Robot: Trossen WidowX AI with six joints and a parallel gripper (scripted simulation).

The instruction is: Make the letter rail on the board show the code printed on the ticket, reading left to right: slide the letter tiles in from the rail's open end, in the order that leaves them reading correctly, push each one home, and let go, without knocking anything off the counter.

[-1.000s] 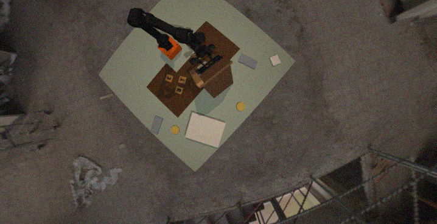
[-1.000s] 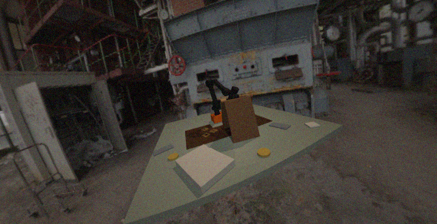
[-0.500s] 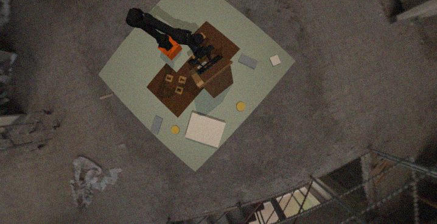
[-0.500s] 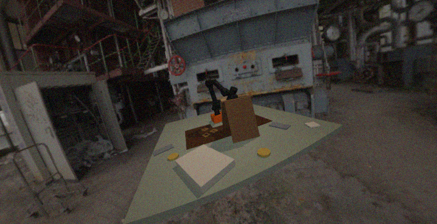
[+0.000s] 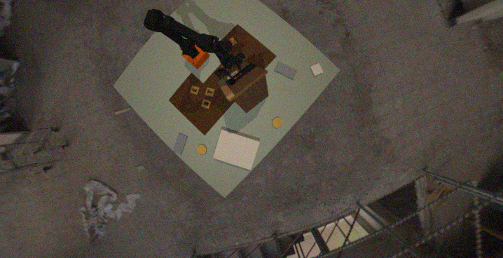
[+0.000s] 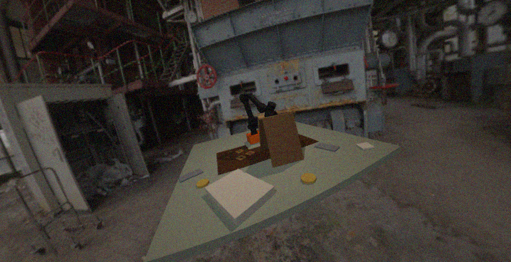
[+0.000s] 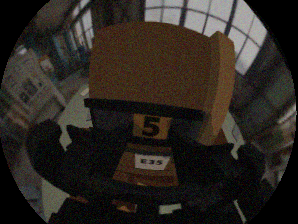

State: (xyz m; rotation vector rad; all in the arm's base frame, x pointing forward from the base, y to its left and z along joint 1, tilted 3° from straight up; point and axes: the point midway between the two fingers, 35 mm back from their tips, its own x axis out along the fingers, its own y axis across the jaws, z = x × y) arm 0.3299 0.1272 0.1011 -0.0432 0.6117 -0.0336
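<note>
My gripper tip is now 9 cm above the white ticket, 6 cm past it and 1 cm to the left of it. Also, from my gripper tip: tan tile (28 cm behind, 15 cm below, 14 cm to the left); white slab (34 cm ahead, 32 cm to the right, 14 cm below); brown mat (16 cm below, 16 cm behind, 9 cm to the right).
</note>
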